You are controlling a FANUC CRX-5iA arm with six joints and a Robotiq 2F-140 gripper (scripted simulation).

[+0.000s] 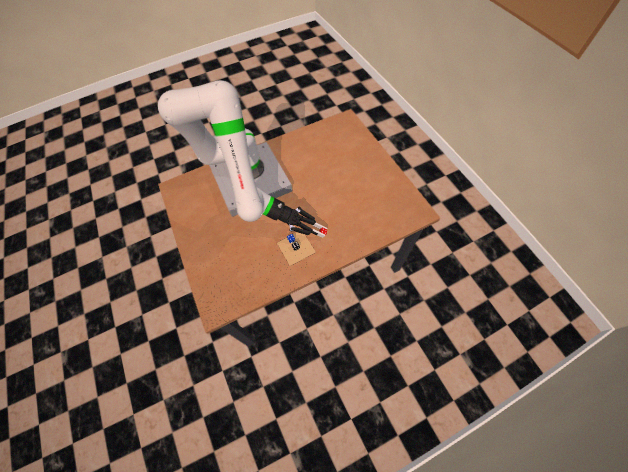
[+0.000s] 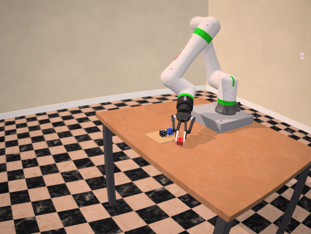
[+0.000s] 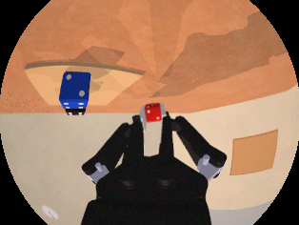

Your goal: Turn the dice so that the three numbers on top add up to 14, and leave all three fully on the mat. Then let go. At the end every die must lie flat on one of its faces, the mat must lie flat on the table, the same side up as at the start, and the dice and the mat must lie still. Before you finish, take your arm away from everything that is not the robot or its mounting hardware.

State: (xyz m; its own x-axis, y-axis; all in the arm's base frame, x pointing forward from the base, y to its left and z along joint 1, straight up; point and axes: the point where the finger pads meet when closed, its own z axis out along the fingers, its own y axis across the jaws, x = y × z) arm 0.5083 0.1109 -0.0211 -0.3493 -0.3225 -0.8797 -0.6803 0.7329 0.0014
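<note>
My gripper is now 1 cm short of the red die, 1 cm to the right of it and 1 cm above it. The rest, counted from my hand: blue die: 5 cm behind, 13 cm to the right, 2 cm below; tan mat: 13 cm to the right, 4 cm below; black die: 13 cm to the right, 2 cm below.
</note>
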